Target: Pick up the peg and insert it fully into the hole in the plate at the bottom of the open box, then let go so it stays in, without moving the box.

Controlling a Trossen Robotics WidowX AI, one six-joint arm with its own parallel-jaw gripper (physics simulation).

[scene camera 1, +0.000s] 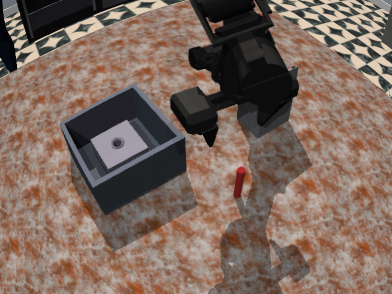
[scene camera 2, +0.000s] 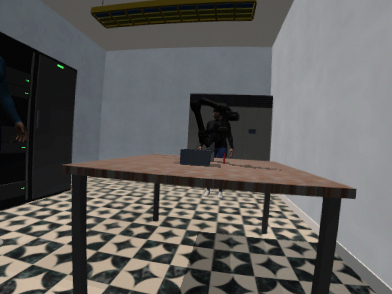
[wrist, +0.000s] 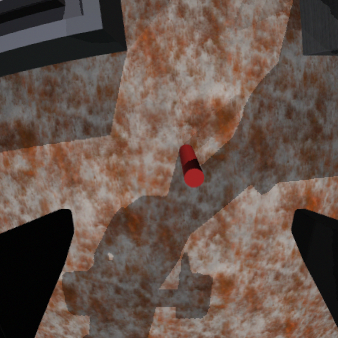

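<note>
The red peg stands upright on the table, to the right of the box in scene camera 1. The open dark grey box stands on the table, partly shown at the top left of the wrist view. Inside it, the pale plate has a round hole near its middle. My gripper is open and empty, above the table. In the wrist view the peg shows between the two fingers sideways but further up the picture than the fingertips, and apart from them.
The arm's grey base block stands behind the peg, partly hidden by the arm in scene camera 1. The box's near wall and raised rim face the peg side. The arm's shadow falls beside the peg. A person stands behind the table.
</note>
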